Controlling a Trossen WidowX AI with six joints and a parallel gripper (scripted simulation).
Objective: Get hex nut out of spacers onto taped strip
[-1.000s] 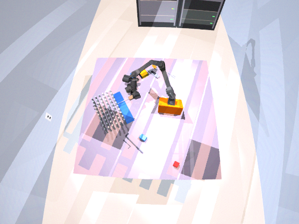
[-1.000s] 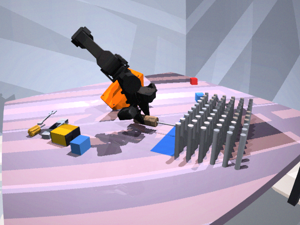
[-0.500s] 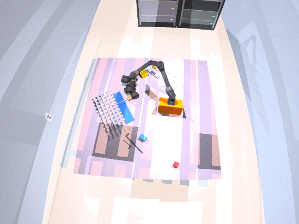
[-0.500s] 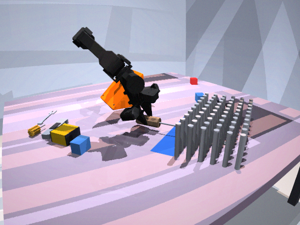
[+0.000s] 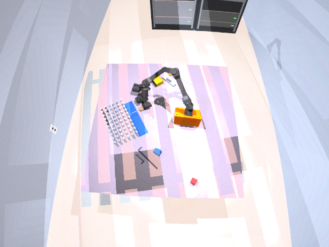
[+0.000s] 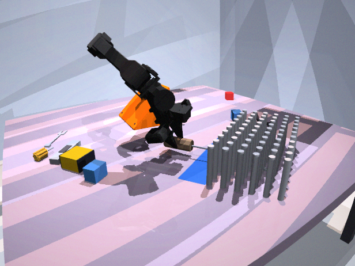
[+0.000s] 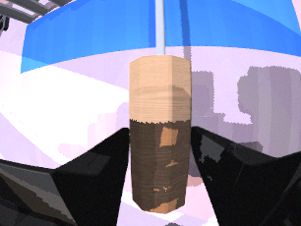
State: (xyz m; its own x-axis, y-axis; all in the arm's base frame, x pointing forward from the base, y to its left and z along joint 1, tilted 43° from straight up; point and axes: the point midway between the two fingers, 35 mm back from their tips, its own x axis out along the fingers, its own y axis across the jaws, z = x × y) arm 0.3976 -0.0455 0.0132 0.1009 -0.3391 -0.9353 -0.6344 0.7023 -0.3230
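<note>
My gripper tip is 10 cm to the right of the blue taped strip, 6 cm short of it and 3 cm above it. The rest, counted from my gripper tip: hook tool (8 cm ahead, 7 cm to the left); red cube (54 cm to the left, 53 cm behind, 1 cm below); yellow block (32 cm to the right, 5 cm behind, 1 cm below).
</note>
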